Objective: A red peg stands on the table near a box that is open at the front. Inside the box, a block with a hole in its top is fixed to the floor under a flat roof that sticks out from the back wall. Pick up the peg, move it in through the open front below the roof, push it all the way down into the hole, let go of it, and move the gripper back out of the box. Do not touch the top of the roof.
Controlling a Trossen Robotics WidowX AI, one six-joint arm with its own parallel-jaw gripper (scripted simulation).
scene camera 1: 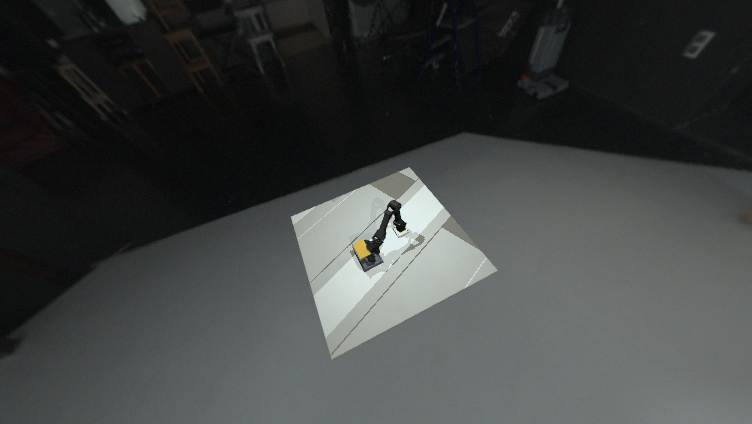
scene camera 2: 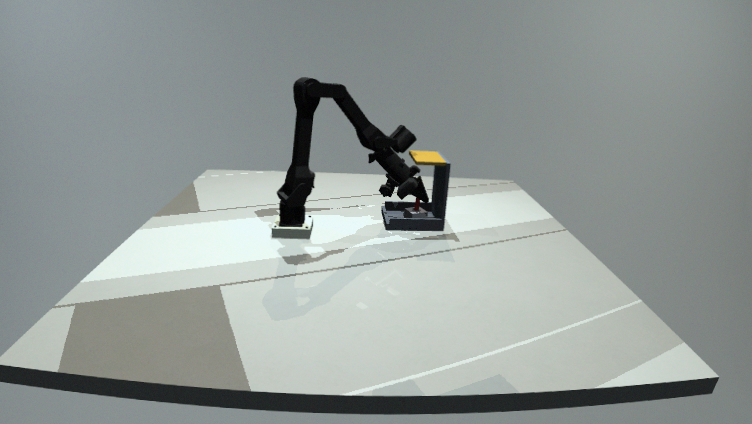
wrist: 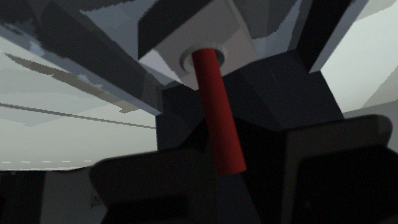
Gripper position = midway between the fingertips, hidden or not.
Note:
In view: my gripper (scene camera 2: 427, 201).
My gripper shows as well in the wrist view (wrist: 216, 122).

